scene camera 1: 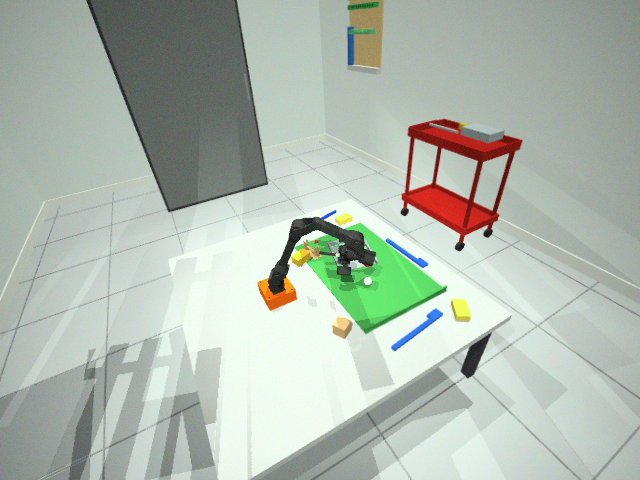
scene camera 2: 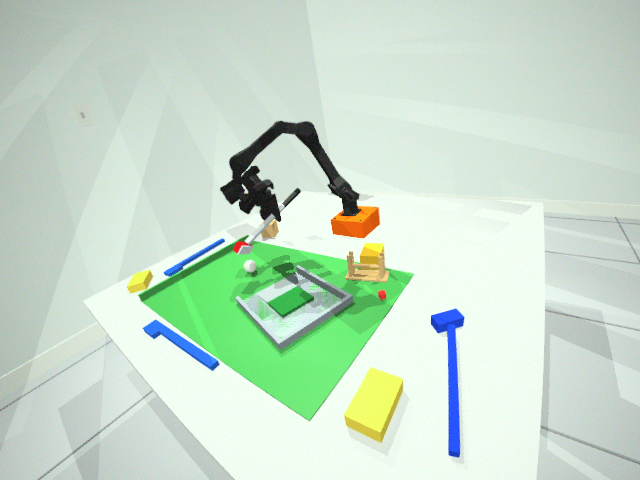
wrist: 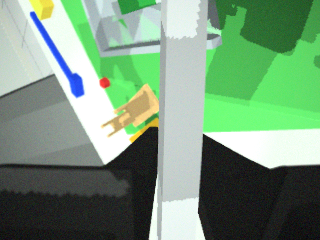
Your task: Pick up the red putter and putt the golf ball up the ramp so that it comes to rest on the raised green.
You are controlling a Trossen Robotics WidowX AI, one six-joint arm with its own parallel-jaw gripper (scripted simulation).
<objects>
same spot on green mat: (scene camera 2: pixel 202 305) = (scene camera 1: pixel 398 269)
</objects>
